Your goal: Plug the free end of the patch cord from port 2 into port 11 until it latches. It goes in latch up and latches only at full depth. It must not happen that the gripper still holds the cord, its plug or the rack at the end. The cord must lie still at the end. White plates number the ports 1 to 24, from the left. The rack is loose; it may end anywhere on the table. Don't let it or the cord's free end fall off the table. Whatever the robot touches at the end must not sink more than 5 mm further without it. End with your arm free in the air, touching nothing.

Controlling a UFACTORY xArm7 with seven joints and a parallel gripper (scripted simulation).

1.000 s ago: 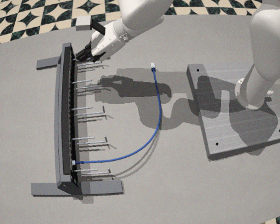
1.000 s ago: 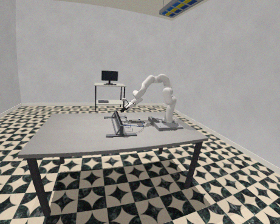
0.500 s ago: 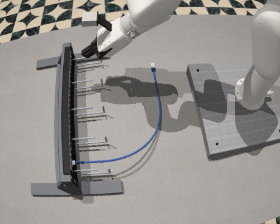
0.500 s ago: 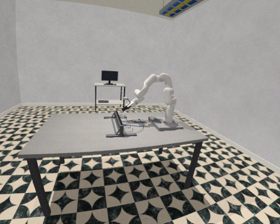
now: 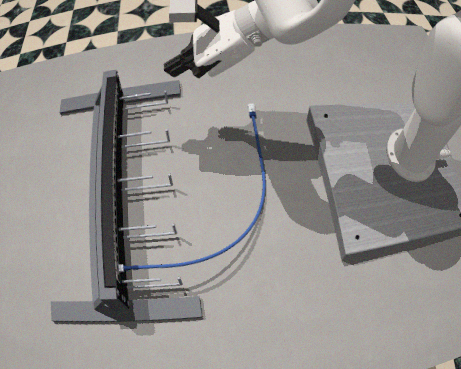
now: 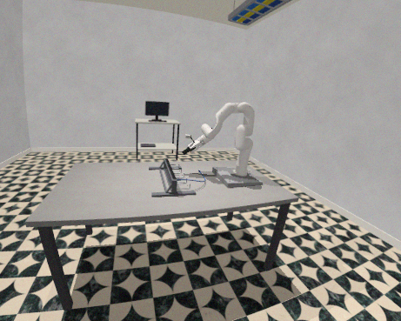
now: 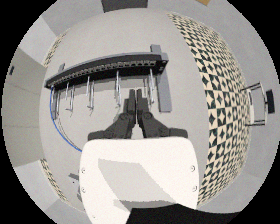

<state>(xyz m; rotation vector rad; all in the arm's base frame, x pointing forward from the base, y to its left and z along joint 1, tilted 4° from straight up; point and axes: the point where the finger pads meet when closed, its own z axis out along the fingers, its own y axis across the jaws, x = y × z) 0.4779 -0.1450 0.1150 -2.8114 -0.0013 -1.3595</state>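
The free-end plug is 18 cm below my hand, 14 cm behind it and 2 cm to the right of it.
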